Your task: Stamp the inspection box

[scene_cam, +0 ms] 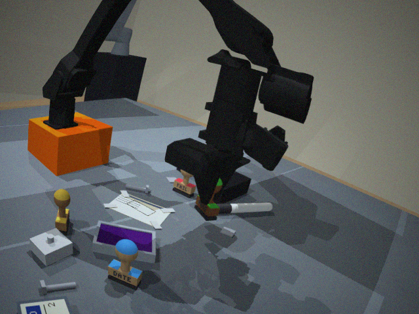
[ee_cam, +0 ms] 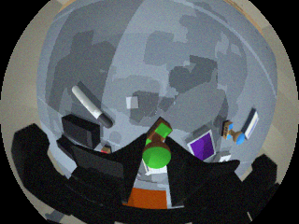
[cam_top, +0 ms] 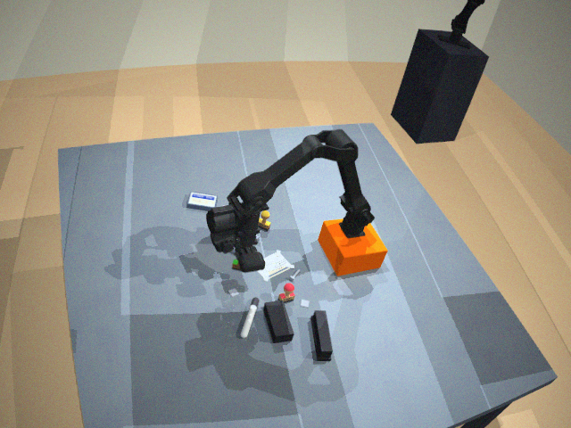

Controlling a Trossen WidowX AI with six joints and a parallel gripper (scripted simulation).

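Right now my gripper tip is 6 cm past the purple ink pad, 12 cm to the left of it and 6 cm above it. From my gripper tip the other things lie so: green stamp: right at my gripper tip; then card: 11 cm behind, 2 cm to the right, 7 cm below; then white marker: 13 cm to the left, 6 cm below.
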